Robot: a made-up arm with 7 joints. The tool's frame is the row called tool.
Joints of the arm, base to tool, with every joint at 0 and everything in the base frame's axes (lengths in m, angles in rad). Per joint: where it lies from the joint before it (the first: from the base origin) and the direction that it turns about. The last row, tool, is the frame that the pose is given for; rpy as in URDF.
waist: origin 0 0 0.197 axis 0 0 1
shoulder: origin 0 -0.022 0.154 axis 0 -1 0
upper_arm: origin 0 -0.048 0.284 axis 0 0 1
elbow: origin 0.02 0.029 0.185 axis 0 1 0
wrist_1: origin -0.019 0.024 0.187 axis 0 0 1
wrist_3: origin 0 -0.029 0.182 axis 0 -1 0
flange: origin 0.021 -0.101 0.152 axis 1 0 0
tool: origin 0 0 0 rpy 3.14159 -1.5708 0
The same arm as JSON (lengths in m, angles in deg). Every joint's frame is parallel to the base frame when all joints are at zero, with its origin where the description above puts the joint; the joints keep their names.
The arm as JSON. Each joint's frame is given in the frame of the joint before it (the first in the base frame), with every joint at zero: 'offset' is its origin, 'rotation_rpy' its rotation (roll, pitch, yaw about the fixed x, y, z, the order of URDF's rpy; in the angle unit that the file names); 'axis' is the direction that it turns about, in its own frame. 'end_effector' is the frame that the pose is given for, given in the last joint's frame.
{
  "length_unit": "m",
  "angle_unit": "deg",
  "chain": [
    {
      "id": "waist",
      "offset": [
        0.0,
        0.0,
        0.197
      ],
      "rotation_rpy": [
        0.0,
        0.0,
        0.0
      ],
      "axis": "+z"
    },
    {
      "id": "shoulder",
      "offset": [
        0.0,
        -0.022,
        0.154
      ],
      "rotation_rpy": [
        0.0,
        0.0,
        0.0
      ],
      "axis": "-y"
    },
    {
      "id": "upper_arm",
      "offset": [
        0.0,
        -0.048,
        0.284
      ],
      "rotation_rpy": [
        0.0,
        0.0,
        0.0
      ],
      "axis": "+z"
    },
    {
      "id": "elbow",
      "offset": [
        0.02,
        0.029,
        0.185
      ],
      "rotation_rpy": [
        0.0,
        0.0,
        0.0
      ],
      "axis": "+y"
    },
    {
      "id": "wrist_1",
      "offset": [
        -0.019,
        0.024,
        0.187
      ],
      "rotation_rpy": [
        0.0,
        0.0,
        0.0
      ],
      "axis": "+z"
    },
    {
      "id": "wrist_3",
      "offset": [
        0.0,
        -0.029,
        0.182
      ],
      "rotation_rpy": [
        0.0,
        0.0,
        0.0
      ],
      "axis": "-y"
    },
    {
      "id": "flange",
      "offset": [
        0.021,
        -0.101,
        0.152
      ],
      "rotation_rpy": [
        0.0,
        0.0,
        0.0
      ],
      "axis": "+x"
    }
  ],
  "end_effector": {
    "offset": [
      0.0,
      0.0,
      0.0
    ],
    "rotation_rpy": [
      180.0,
      -90.0,
      0.0
    ]
  }
}

